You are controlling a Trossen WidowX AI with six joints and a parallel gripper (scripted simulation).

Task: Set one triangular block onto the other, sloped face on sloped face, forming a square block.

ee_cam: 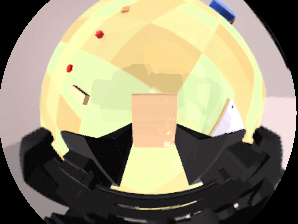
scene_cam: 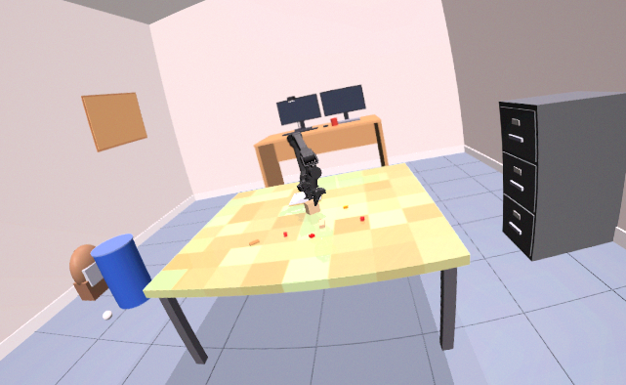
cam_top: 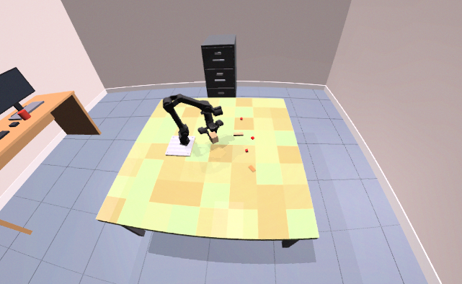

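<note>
My gripper tip is 1 cm past the triangular block and 1 cm below it. Round my gripper tip: small tan block 17 cm ahead, 10 cm to the left, 3 cm below.
</note>
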